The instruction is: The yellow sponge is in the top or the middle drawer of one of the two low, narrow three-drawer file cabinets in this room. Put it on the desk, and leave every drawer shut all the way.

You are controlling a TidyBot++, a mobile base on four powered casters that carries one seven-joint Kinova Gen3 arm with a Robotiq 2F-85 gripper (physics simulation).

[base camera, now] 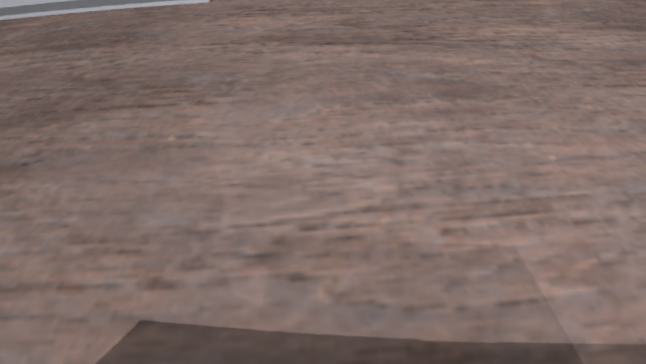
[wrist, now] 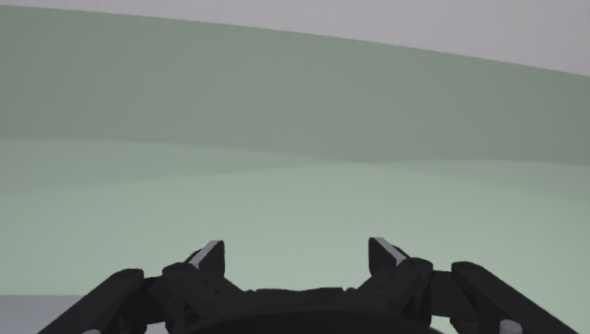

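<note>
My gripper (wrist: pixel 296 255) is open, with its two black fingers wide apart and no object between them in the wrist view. Behind the fingers is a pale green surface with soft shadow bands across it. The yellow sponge, the desk and the two file cabinets cannot be made out in either view.
A brown wood-grain floor (base camera: pixel 320 165) spreads before the base, with a dark shadow along its bottom edge. A white and grey edge (base camera: pixel 105 7) shows at the top left of the base view. In the wrist view a grey surface (wrist: pixel 475 25) lies above the green one.
</note>
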